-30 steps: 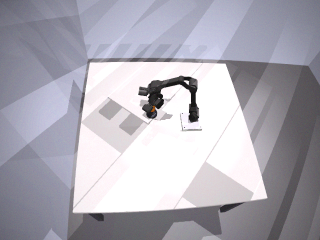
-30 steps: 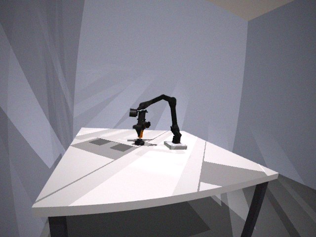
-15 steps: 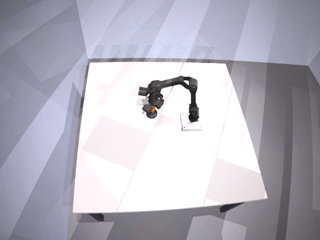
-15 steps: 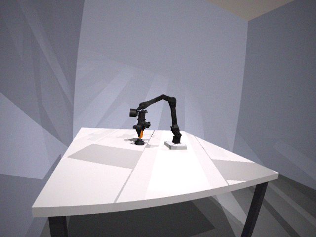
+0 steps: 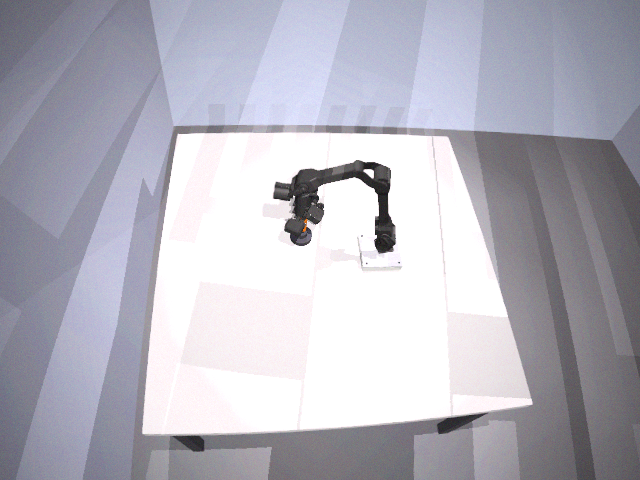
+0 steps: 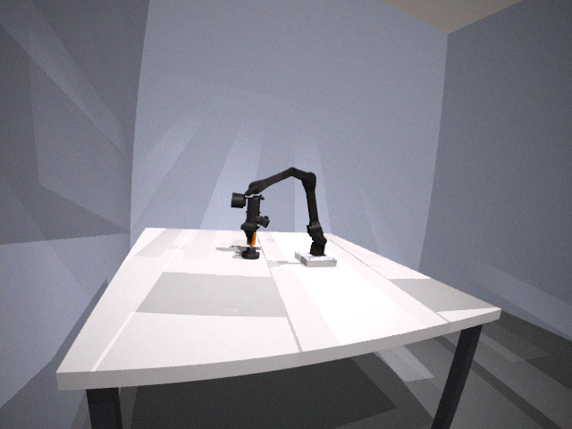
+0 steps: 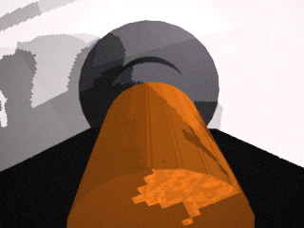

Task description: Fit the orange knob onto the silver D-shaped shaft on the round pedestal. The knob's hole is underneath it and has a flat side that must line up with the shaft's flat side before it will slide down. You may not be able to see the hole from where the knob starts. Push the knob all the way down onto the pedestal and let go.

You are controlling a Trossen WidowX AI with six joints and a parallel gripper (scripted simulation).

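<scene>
Now: gripper tip 30 mm below the orange knob. Also, from my gripper tip: pedestal 40 mm below.
</scene>
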